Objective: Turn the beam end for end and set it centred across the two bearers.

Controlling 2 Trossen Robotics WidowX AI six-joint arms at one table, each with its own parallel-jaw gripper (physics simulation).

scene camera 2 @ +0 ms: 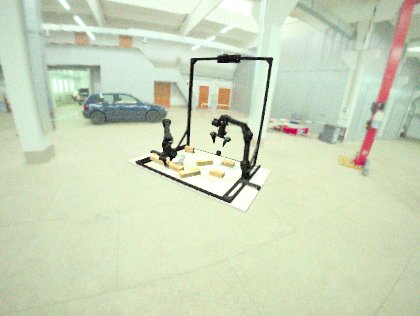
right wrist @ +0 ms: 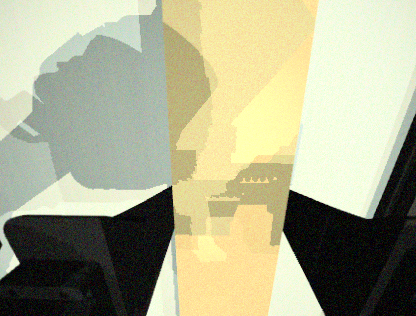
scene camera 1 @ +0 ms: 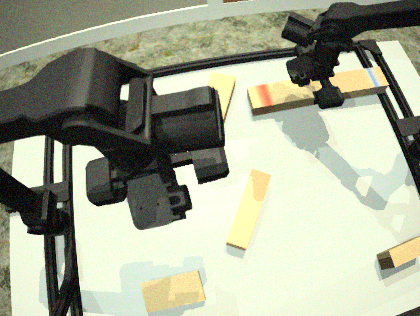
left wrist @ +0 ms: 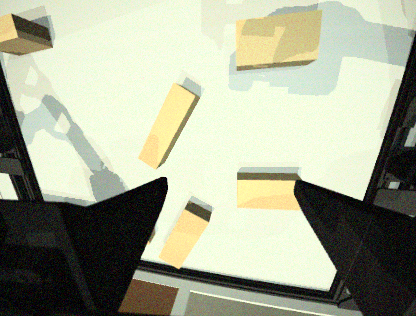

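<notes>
The long wooden beam lies at the upper right in scene camera 1, with a red band near its left end and a blue band near its right end. My right gripper is shut on the beam near its middle, one finger against each long side. My left gripper is open and empty, high above the table, away from the beam. Plain wooden blocks lie apart on the table; which two are the bearers I cannot tell.
Another block lies near the beam's red end. A short block shows between my left fingers, far below them. One more block lies at the lower right in scene camera 1. A black frame rail borders the table.
</notes>
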